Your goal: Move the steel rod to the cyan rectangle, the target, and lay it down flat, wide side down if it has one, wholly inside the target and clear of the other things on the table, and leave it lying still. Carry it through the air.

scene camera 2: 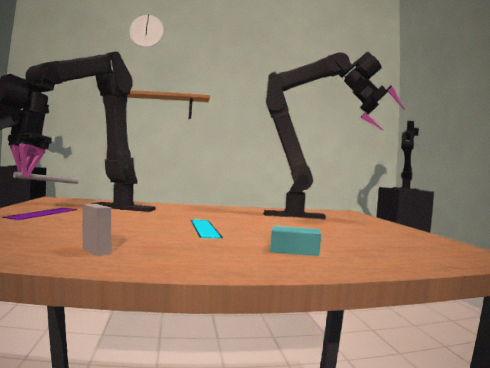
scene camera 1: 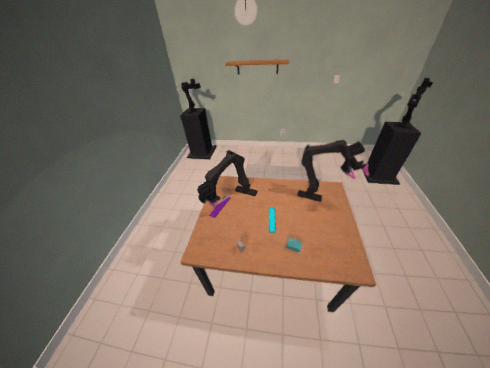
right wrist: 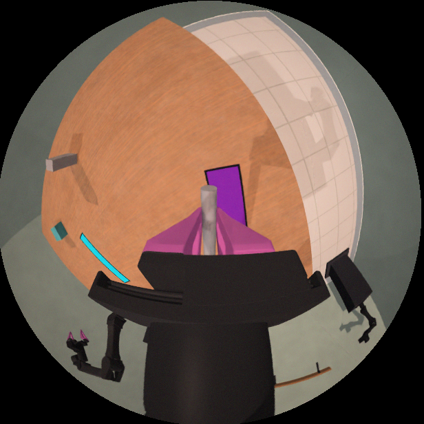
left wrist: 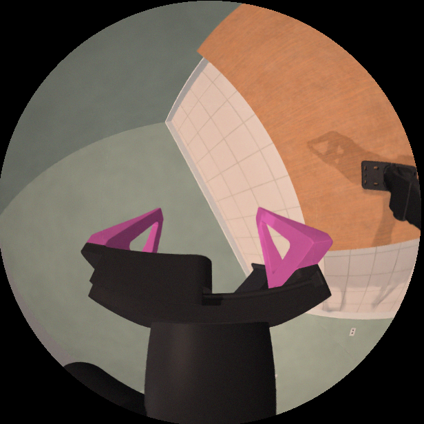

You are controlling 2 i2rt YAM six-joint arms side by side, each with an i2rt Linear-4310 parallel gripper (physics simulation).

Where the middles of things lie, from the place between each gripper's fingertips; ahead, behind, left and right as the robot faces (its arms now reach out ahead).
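My left hand is 450 mm short of the grey block point(scene camera 2: 96, 218), 770 mm to the left of it and 290 mm above it. Counted from my left hand, the steel rod point(right wrist: 208, 193) is 120 mm ahead, 990 mm to the right and 230 mm below, while the purple rectangle point(right wrist: 230, 196) is 90 mm ahead, 1010 mm to the right and 330 mm below. Going by its middle, the purple rectangle is nearer to my right gripper than to my left hand.
My right gripper is 60 mm past the steel rod and 40 mm to the right of it. Measured from my right hand, the grey block is 260 mm ahead, 250 mm to the left and 60 mm below, and the purple rectangle is 100 mm behind, 10 mm to the left and 100 mm below. Going by their middles, of the things named here the steel rod is the nearest to my right gripper.
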